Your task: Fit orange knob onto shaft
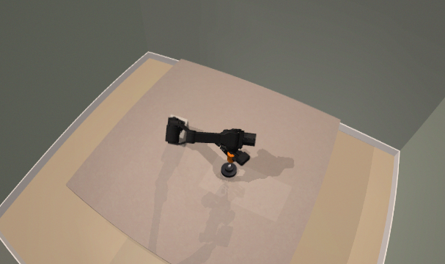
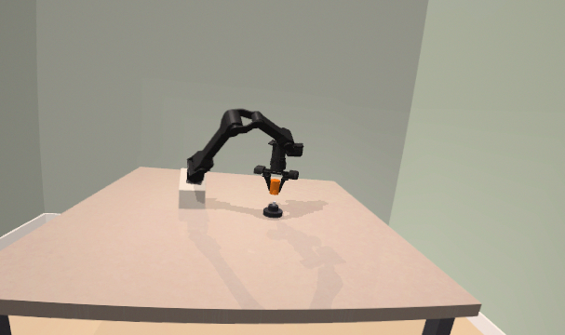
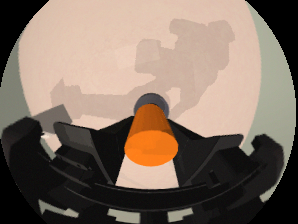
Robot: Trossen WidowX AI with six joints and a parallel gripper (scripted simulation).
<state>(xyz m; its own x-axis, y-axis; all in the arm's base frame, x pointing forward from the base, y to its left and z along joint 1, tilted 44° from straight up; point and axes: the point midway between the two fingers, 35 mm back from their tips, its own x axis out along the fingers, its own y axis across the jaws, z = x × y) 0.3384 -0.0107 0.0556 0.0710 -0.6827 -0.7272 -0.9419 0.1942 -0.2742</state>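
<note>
The round pedestal lies 70 mm below my gripper tip and 20 mm to the right of it. Round my gripper tip: orange knob: 30 mm above.
</note>
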